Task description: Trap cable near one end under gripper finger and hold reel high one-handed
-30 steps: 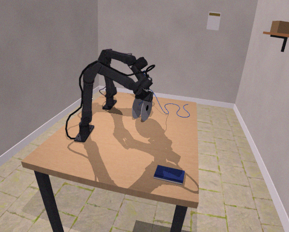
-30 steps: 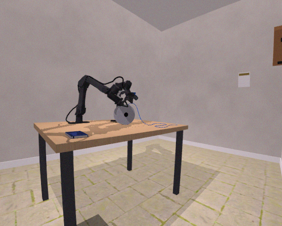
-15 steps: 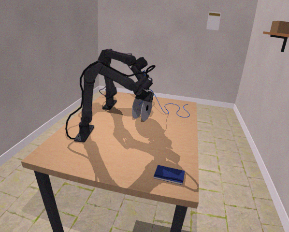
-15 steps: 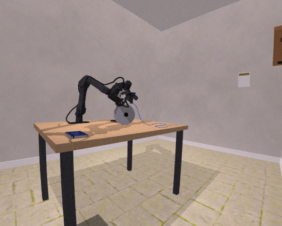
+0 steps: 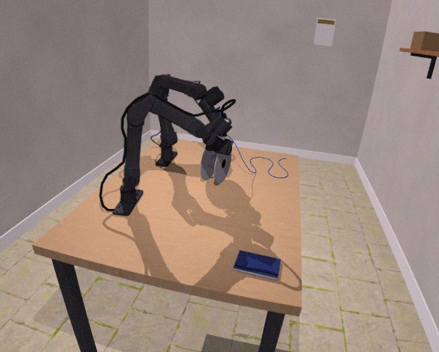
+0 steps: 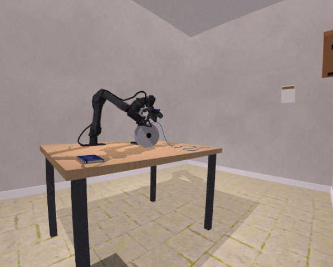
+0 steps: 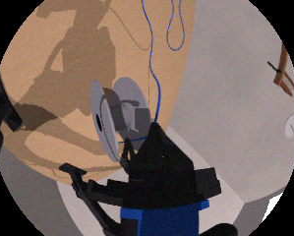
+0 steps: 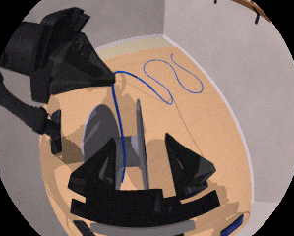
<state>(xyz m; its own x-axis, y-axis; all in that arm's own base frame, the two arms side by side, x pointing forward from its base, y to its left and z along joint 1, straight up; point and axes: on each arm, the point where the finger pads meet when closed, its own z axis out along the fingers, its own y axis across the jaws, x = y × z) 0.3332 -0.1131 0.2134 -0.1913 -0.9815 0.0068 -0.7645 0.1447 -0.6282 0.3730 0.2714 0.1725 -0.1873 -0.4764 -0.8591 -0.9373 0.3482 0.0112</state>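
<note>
Now: right hand 8 cm above the grey reel, 3 cm past it and 1 cm to the right of it. The rest, counted from my right hand: blue book: 56 cm to the right, 21 cm ahead, 17 cm below.
My left hand is 20 mm past the grey reel, 70 mm to the left of it and 120 mm above it. Also, from my left hand: blue book: 220 mm ahead, 640 mm to the right, 210 mm below.
</note>
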